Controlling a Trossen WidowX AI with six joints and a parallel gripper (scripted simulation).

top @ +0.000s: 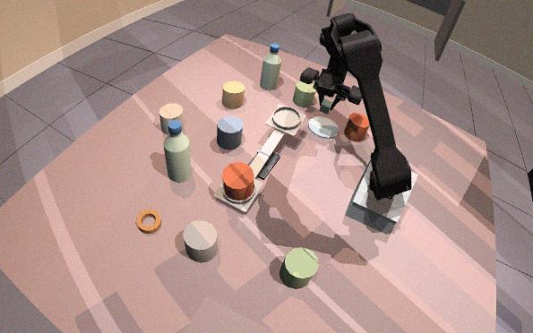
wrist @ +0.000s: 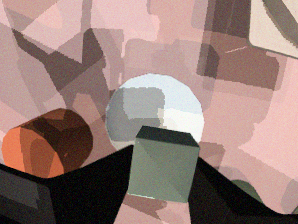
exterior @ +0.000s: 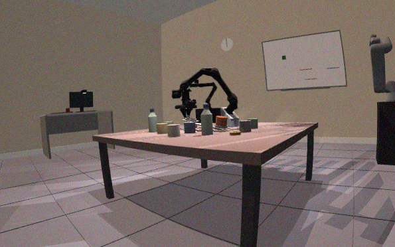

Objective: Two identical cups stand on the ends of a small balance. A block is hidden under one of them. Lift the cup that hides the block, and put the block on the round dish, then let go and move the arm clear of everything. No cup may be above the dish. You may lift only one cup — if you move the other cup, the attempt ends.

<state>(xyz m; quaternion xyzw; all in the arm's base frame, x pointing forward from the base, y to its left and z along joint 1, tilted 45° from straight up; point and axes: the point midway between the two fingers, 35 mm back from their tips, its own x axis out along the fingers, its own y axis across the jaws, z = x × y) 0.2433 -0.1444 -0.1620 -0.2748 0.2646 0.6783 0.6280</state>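
Right now my gripper tip is 8 cm above the white round dish, 1 cm to the left of it and 1 cm past it. Round my gripper tip: blue cup 21 cm to the left, 18 cm ahead, 5 cm below; small balance 24 cm to the left, 7 cm ahead, 6 cm below; pale green block 1 cm above.
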